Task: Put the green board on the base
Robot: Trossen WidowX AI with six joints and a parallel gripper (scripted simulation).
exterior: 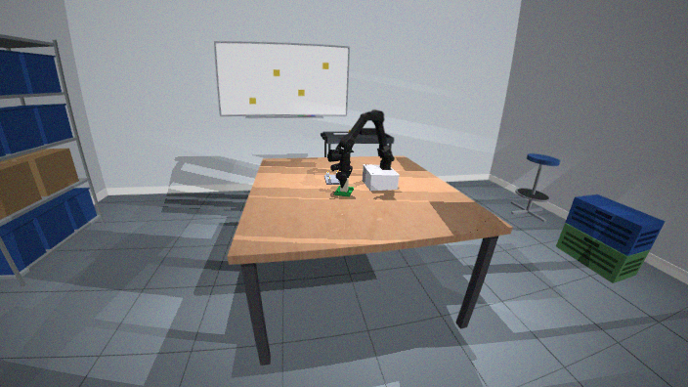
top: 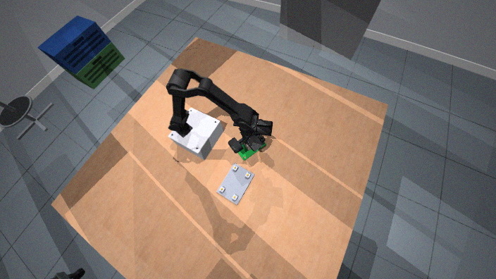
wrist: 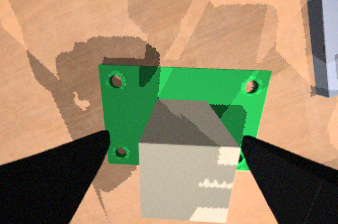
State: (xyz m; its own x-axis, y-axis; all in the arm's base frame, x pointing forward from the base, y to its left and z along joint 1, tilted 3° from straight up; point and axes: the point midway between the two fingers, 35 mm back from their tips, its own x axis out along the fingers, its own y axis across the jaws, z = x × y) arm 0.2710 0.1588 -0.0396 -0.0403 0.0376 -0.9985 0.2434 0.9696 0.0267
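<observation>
Now: gripper tip 20 mm above the green board. Round my gripper tip: grey base (60 mm ahead, 190 mm to the right, 30 mm below).
</observation>
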